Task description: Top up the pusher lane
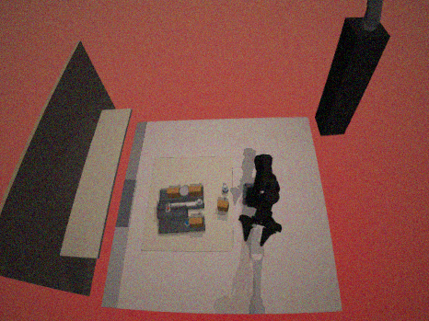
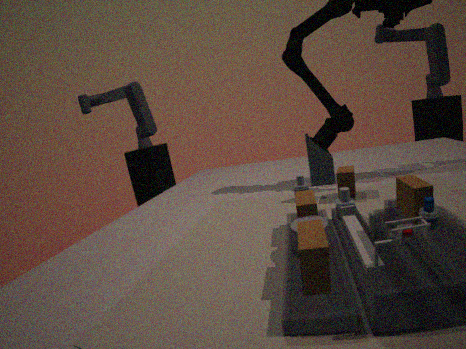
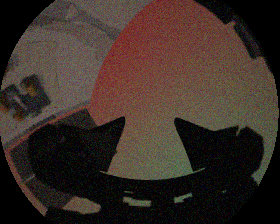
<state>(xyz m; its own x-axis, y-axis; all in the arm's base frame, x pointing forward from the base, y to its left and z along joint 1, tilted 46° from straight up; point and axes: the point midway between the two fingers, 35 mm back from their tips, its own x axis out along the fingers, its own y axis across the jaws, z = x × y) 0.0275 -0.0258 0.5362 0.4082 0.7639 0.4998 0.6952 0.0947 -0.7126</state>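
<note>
Right now my gripper tip is 46 cm above the box, 35 cm to the left of it and 12 cm short of it. Round my gripper tip: grey rack 48 cm below, 41 cm ahead, 36 cm to the right; then white pusher piece 45 cm below, 37 cm ahead, 35 cm to the right; then red piece 45 cm ahead, 43 cm below, 35 cm to the right.
</note>
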